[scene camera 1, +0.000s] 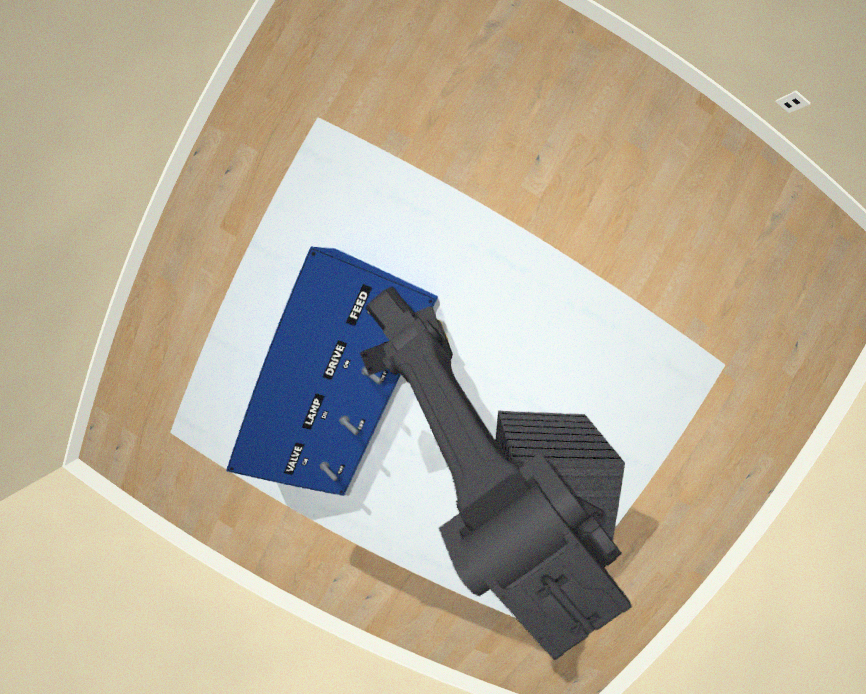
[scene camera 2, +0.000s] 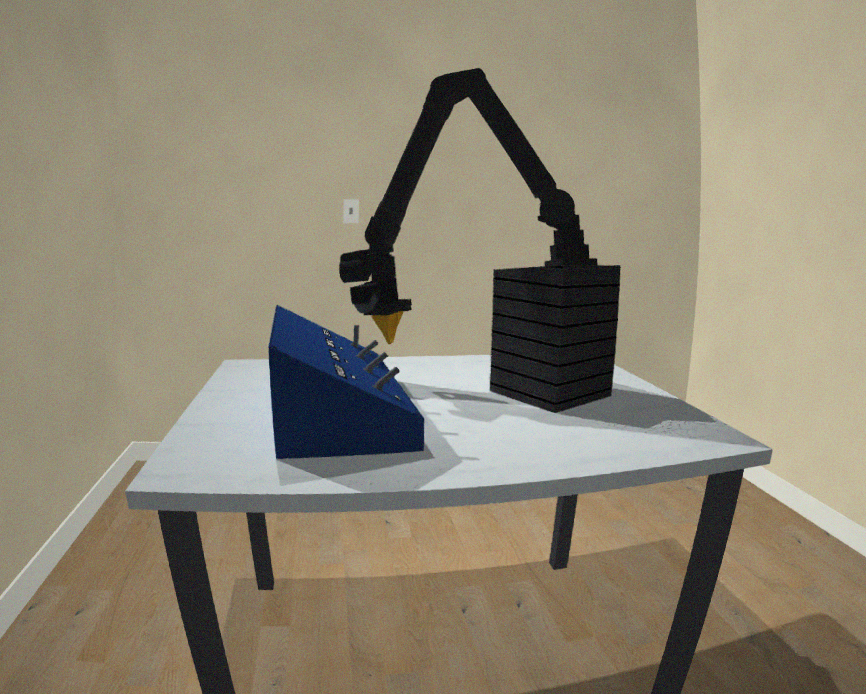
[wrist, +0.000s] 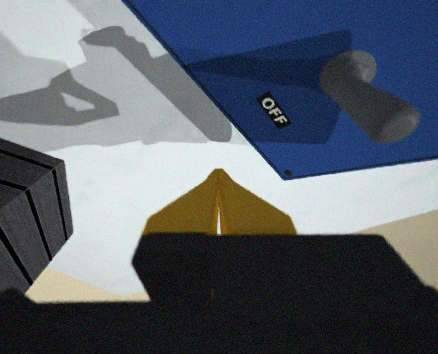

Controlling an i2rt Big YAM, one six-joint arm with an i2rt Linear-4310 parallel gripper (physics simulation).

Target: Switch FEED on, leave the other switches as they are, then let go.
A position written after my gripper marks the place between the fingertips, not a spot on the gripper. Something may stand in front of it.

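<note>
My gripper is there for me to see, at [scene camera 2: 390, 343] and again, from the wrist, at [wrist: 218, 176]. And I see a blue sloped switch panel [scene camera 1: 313, 378]; the wrist view shows me the panel too [wrist: 270, 75].
</note>
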